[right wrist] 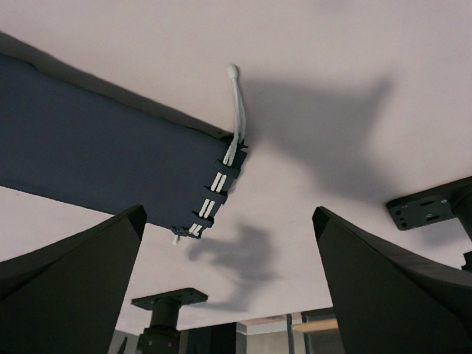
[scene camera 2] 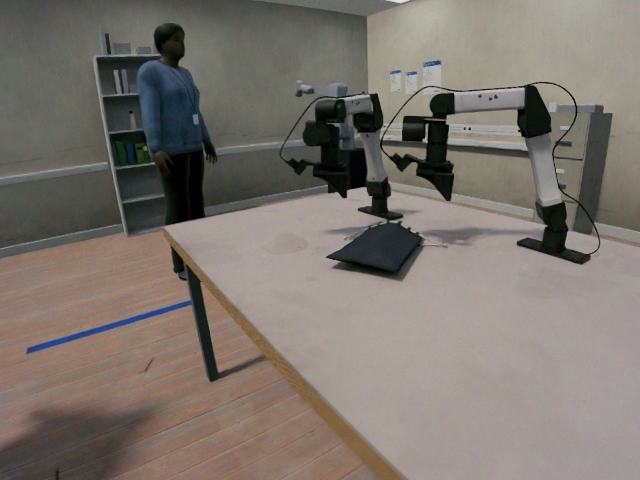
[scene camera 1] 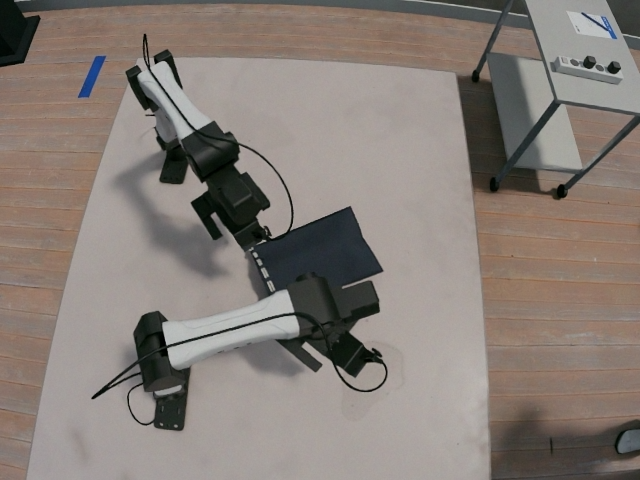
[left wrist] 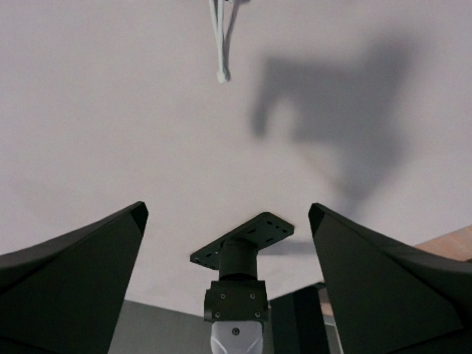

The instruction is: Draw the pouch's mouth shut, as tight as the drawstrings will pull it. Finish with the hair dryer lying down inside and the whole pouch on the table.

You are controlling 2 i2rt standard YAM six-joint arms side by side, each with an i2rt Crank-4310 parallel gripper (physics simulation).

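Observation:
The navy pouch (scene camera 1: 315, 248) (scene camera 2: 379, 248) (right wrist: 110, 145) lies flat on the table, its mouth edge laced with pale drawstrings. The mouth looks wide, not bunched. One knotted drawstring loop (left wrist: 220, 50) (scene camera 2: 434, 242) lies out from one mouth corner; the other loop (right wrist: 236, 105) (scene camera 2: 356, 235) lies out from the opposite corner. The hair dryer does not show. My left gripper (left wrist: 228, 206) (scene camera 2: 439, 180) is open and empty, pointing down above the table near the mouth. My right gripper (right wrist: 229, 209) (scene camera 2: 336, 183) is open and empty, above the table beside the pouch.
The table (scene camera 1: 361, 113) (scene camera 2: 491, 335) carries both arm bases (scene camera 1: 173, 167) (scene camera 1: 170, 413). In scene camera 1 the right arm passes over the pouch's lower edge, and the left arm reaches close to its upper mouth corner. A trolley (scene camera 1: 547, 98) stands off the table at the upper right.

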